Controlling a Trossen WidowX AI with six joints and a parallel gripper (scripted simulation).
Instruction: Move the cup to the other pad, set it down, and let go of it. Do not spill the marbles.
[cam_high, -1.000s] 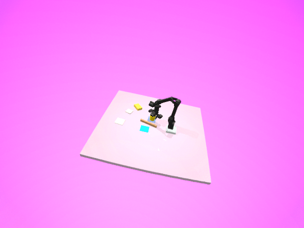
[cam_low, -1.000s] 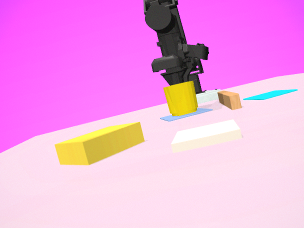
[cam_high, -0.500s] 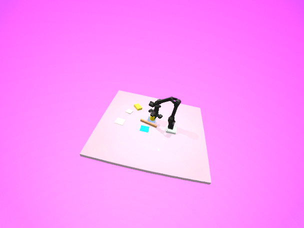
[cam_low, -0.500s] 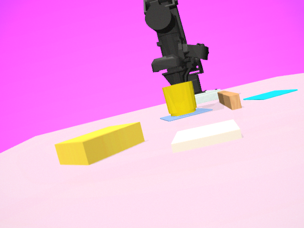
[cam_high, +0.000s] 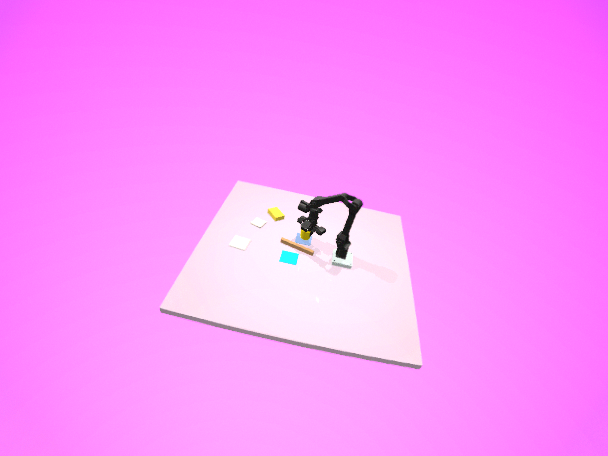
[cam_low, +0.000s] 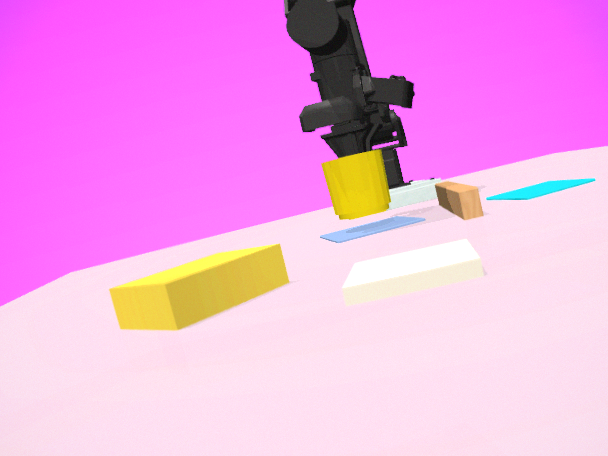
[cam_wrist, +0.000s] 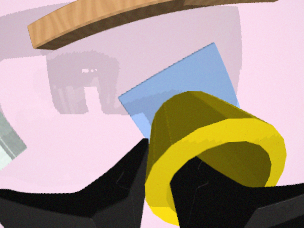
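My gripper tip is now 190 mm to the right of the cyan pad, 70 mm short of it and 60 mm above it. The rest, counted from my gripper tip: yellow cup: 20 mm ahead, 10 mm to the right; pale blue pad: 60 mm below, 30 mm ahead, 10 mm to the right; brown wooden block: 90 mm to the left, 50 mm ahead, 40 mm below.
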